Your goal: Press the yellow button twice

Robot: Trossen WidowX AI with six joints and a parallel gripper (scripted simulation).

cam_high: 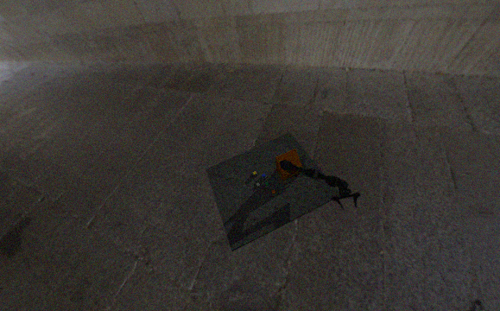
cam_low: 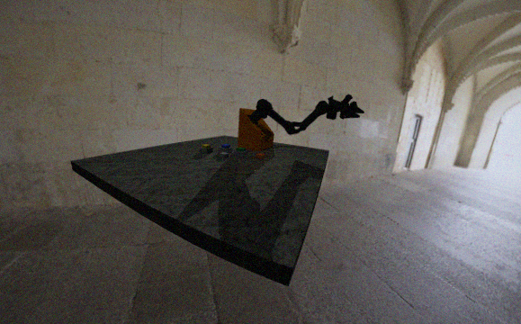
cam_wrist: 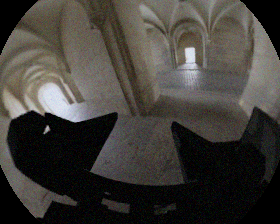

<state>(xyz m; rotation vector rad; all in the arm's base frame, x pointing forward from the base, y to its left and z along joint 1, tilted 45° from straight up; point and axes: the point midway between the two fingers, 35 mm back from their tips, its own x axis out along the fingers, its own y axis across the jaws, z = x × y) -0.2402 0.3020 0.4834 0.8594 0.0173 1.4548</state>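
Right now my gripper tip is 68 cm to the left of the yellow button, 53 cm short of it and 23 cm above it. The rest, counted from my gripper tip: blue button: 62 cm to the right, 45 cm ahead, 23 cm below; then small orange block: 42 cm to the right, 42 cm ahead, 26 cm below.
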